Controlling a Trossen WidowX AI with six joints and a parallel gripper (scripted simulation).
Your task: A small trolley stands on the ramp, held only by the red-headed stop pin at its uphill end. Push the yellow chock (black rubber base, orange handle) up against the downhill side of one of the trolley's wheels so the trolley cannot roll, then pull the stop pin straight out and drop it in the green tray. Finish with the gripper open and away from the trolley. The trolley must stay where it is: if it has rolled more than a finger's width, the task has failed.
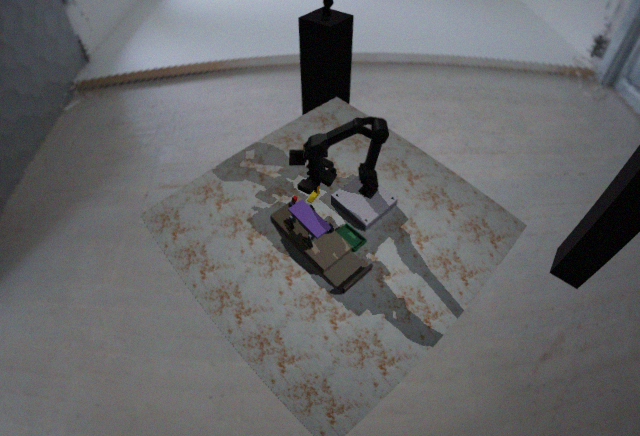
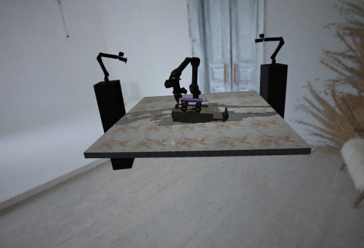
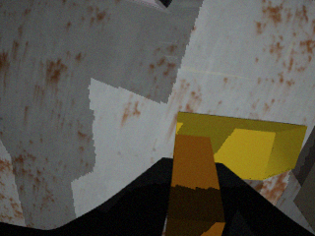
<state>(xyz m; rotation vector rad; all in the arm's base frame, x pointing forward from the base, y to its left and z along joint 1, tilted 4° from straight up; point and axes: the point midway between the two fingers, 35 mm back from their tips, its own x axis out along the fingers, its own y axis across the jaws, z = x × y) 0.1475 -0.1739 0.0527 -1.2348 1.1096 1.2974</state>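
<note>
Now: gripper tip 70 mm short of the green tray, 230 mm to the right of it and 90 mm above it. Also, from my gripper tip: red-headed stop pin 140 mm ahead, 50 mm above; then yellow chock 20 mm ahead, 10 mm below; then purple-topped trolley 180 mm ahead, 100 mm to the left, 30 mm above.
</note>
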